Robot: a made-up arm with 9 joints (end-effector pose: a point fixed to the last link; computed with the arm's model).
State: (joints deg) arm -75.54 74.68 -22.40 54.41 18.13 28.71 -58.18 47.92 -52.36
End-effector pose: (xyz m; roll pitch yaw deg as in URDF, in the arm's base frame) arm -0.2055 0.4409 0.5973 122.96 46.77 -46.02
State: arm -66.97 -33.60 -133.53 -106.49 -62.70 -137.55 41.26 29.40 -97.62
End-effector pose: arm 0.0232 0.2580 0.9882 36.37 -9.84 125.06
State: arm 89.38 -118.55 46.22 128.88 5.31 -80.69 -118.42 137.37 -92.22
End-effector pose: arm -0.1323 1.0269 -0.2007 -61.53 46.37 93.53
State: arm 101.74 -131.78 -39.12 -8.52 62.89 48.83 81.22 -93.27 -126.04
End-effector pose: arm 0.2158 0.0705 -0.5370 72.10 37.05 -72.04
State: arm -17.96 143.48 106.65 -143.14 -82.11 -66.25 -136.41 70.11 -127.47
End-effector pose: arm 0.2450 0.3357 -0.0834 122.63 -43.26 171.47
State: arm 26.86 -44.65 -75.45 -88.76 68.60 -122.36 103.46 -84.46 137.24
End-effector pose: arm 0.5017 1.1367 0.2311 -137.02 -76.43 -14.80
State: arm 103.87 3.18 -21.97 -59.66 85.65 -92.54 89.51 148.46 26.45
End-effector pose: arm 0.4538 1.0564 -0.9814 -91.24 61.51 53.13
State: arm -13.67 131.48 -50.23 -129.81 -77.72 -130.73 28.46 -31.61 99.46
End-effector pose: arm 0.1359 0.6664 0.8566 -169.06 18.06 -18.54
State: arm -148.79 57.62 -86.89 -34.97 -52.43 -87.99 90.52 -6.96 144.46
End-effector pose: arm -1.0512 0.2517 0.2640 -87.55 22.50 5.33
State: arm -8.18 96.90 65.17 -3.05 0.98 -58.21 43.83 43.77 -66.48
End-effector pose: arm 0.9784 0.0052 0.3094 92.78 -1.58 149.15
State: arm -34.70 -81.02 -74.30 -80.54 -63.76 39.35 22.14 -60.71 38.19
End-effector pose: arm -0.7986 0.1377 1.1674 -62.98 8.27 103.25
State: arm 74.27 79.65 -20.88 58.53 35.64 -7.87 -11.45 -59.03 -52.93
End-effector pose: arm 0.0494 0.1695 -0.6768 -79.70 29.88 -163.12
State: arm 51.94 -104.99 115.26 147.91 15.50 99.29 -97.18 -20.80 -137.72
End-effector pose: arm 0.5817 0.5374 0.6210 -135.97 5.41 59.85
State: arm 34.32 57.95 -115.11 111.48 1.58 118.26 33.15 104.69 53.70
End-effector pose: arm 0.9500 0.4052 0.0635 42.67 31.03 114.45
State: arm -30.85 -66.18 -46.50 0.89 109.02 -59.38 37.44 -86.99 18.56
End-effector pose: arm -0.1304 -0.0080 -0.5053 169.97 7.62 -136.50
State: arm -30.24 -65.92 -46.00 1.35 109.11 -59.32 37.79 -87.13 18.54
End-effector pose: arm -0.1295 -0.0048 -0.5056 169.67 7.31 -136.58
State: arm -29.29 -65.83 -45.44 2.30 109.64 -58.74 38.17 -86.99 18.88
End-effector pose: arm -0.1281 -0.0089 -0.5087 169.06 6.42 -136.55
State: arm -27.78 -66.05 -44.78 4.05 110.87 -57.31 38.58 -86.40 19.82
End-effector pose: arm -0.1255 -0.0251 -0.5165 167.92 4.63 -136.32
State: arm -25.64 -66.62 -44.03 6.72 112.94 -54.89 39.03 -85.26 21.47
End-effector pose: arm -0.1205 -0.0550 -0.5295 166.17 1.85 -135.87
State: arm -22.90 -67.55 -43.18 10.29 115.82 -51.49 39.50 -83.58 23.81
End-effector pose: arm -0.1109 -0.0971 -0.5475 163.87 -1.68 -135.25
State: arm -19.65 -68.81 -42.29 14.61 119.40 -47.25 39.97 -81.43 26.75
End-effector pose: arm -0.0948 -0.1483 -0.5696 161.13 -5.63 -134.56
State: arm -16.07 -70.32 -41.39 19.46 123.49 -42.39 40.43 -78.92 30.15
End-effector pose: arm -0.0700 -0.2032 -0.5951 158.11 -9.55 -133.87
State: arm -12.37 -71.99 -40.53 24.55 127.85 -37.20 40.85 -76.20 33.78
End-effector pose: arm -0.0360 -0.2560 -0.6233 155.05 -13.01 -133.25
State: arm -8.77 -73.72 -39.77 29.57 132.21 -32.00 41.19 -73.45 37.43
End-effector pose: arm 0.0059 -0.3016 -0.6533 152.12 -15.70 -132.74
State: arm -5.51 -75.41 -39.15 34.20 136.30 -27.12 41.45 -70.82 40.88
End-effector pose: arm 0.0524 -0.3370 -0.6833 149.47 -17.53 -132.30
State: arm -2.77 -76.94 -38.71 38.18 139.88 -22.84 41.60 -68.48 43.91
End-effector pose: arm 0.0987 -0.3617 -0.7110 147.25 -18.56 -131.91
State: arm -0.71 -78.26 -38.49 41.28 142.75 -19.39 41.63 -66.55 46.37
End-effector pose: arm 0.1398 -0.3783 -0.7335 145.55 -18.99 -131.55
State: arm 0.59 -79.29 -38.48 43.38 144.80 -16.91 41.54 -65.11 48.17
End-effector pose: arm 0.1719 -0.3895 -0.7489 144.43 -19.07 -131.23
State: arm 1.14 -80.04 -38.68 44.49 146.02 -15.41 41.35 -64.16 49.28
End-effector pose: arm 0.1935 -0.3989 -0.7563 143.92 -19.02 -130.92
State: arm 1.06 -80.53 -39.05 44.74 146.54 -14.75 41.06 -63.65 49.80
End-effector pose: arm 0.2046 -0.4081 -0.7567 143.94 -18.94 -130.70
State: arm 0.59 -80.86 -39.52 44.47 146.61 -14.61 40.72 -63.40 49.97
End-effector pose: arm 0.2093 -0.4174 -0.7527 144.27 -18.87 -130.49
